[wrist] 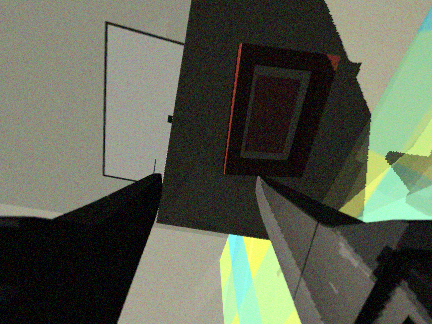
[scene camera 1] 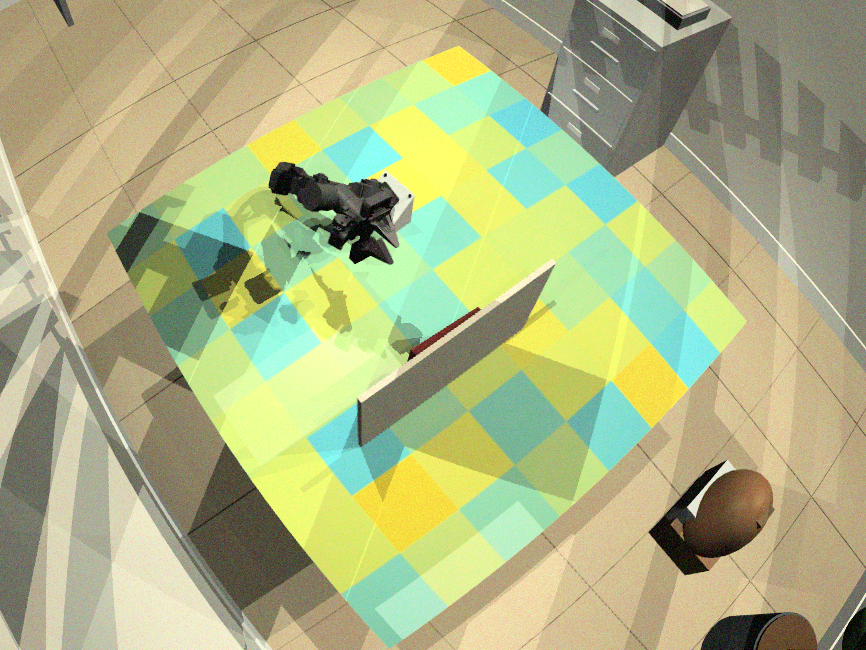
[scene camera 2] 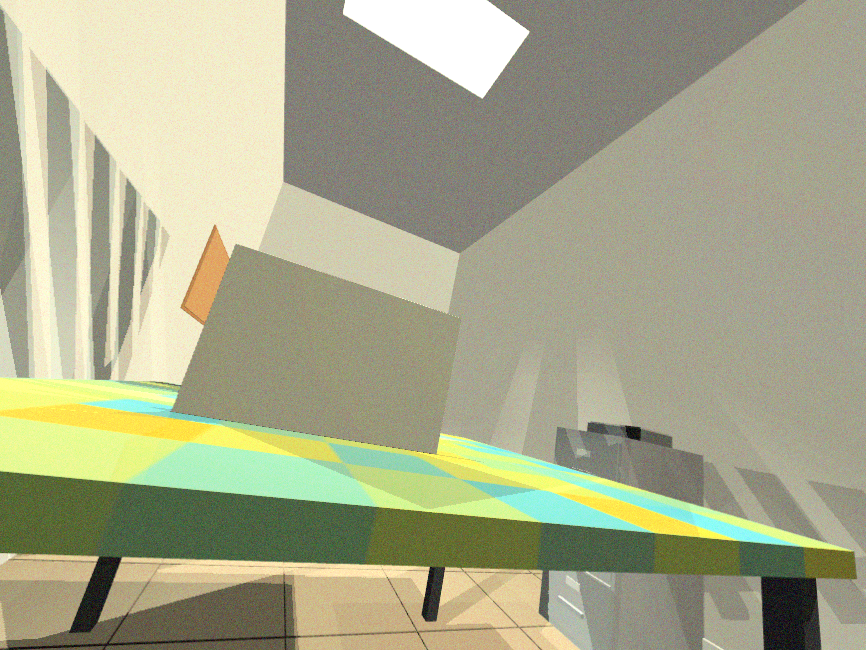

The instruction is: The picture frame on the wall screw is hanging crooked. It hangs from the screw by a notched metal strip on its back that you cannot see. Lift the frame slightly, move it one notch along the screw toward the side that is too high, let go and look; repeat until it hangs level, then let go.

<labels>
gripper: wrist; scene camera 1; not seen in scene camera 2 (hidden by a wall panel)
same spot on wall panel: (scene camera 2: 284, 346) = (scene camera 1: 414, 390)
same spot on gripper: (wrist: 330, 260) = (scene camera 1: 371, 247)
</labels>
